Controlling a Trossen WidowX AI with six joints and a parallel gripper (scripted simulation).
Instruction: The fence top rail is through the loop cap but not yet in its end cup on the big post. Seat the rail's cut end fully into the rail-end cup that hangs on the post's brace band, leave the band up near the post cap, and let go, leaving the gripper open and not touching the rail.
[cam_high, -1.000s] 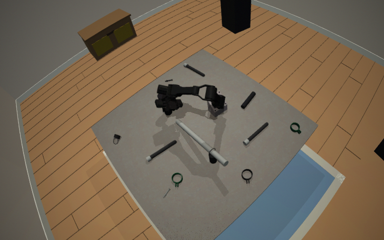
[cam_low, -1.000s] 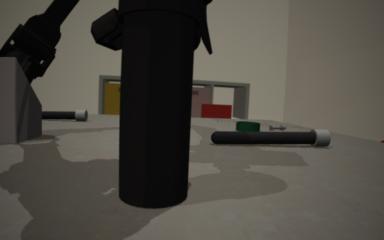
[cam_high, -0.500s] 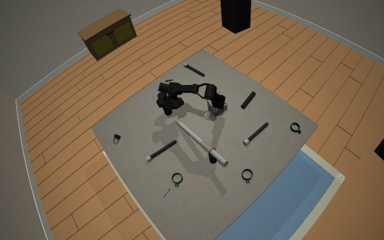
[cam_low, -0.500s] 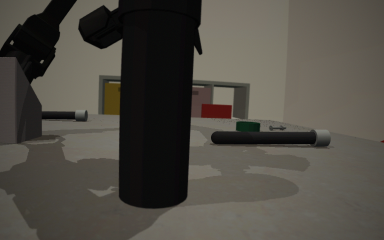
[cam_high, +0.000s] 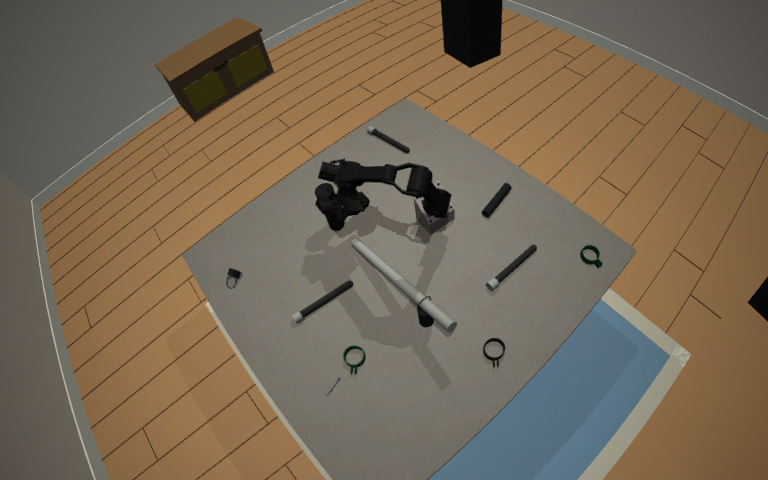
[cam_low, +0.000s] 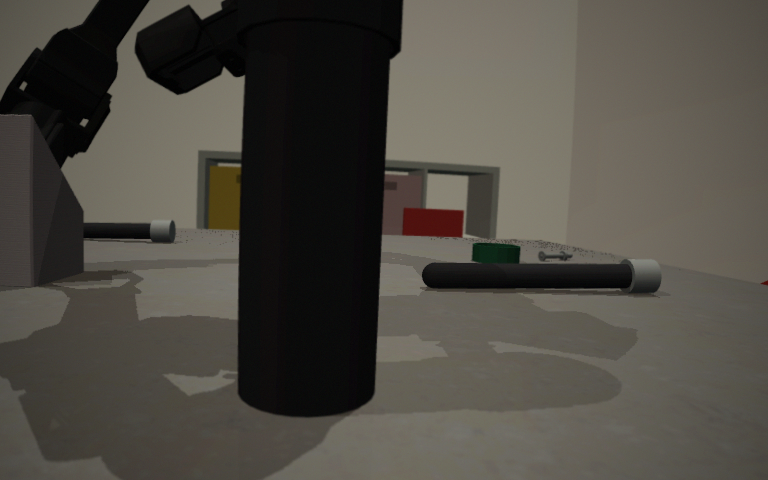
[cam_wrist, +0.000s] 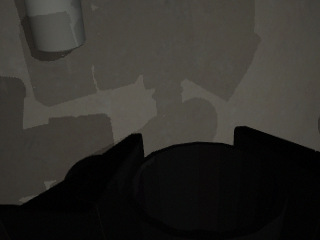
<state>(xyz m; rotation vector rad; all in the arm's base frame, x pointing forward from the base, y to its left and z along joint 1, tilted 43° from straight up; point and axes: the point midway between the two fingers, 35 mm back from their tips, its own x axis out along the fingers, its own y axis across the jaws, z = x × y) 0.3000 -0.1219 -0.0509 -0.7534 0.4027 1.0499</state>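
The black rail-end cup lies 3 cm to the right of my gripper tip, 3 cm above it and 2 cm behind it. From my gripper tip the other things lie so: short black tube: 56 cm behind, 20 cm to the left, 11 cm below; then bolt: 45 cm to the left, 30 cm ahead, 12 cm below; then small post: 44 cm to the left, 7 cm behind, 2 cm below.
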